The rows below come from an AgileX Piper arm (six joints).
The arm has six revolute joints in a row. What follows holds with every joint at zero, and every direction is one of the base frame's. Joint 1 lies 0.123 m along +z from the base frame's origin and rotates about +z. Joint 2 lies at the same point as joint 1 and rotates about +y. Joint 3 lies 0.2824 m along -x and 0.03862 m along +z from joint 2 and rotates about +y. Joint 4 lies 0.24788 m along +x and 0.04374 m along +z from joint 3 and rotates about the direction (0.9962, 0, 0.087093). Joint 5 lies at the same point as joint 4 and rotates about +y. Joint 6 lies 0.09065 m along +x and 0.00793 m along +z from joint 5 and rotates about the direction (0.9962, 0, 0.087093). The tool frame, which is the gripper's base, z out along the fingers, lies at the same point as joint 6; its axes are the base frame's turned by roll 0, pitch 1.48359 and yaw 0 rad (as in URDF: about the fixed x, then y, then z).
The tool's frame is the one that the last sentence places.
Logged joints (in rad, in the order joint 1, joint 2, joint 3, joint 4, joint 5, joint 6), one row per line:
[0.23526 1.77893 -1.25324 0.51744 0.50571 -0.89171]
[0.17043 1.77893 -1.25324 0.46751 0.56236 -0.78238]
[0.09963 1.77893 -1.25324 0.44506 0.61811 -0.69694]
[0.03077 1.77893 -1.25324 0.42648 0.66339 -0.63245]
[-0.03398 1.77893 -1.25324 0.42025 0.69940 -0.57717]
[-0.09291 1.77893 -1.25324 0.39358 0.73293 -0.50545]
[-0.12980 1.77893 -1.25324 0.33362 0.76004 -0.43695]
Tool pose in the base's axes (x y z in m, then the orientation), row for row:
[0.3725 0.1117 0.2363 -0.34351 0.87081 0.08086 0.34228]
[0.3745 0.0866 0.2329 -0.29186 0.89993 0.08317 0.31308]
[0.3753 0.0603 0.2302 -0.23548 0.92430 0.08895 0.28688]
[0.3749 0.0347 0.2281 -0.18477 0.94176 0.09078 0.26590]
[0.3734 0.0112 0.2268 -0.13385 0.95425 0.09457 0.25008]
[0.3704 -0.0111 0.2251 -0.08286 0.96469 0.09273 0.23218]
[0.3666 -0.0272 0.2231 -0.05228 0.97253 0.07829 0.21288]
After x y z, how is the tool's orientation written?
As a quaternion, x y z w.
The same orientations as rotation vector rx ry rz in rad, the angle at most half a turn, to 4 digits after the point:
[-0.8931 2.2641 0.2102]
[-0.7697 2.3734 0.2193]
[-0.6292 2.4697 0.2377]
[-0.4990 2.5433 0.2452]
[-0.3644 2.5980 0.2575]
[-0.2277 2.6510 0.2548]
[-0.1451 2.6999 0.2173]

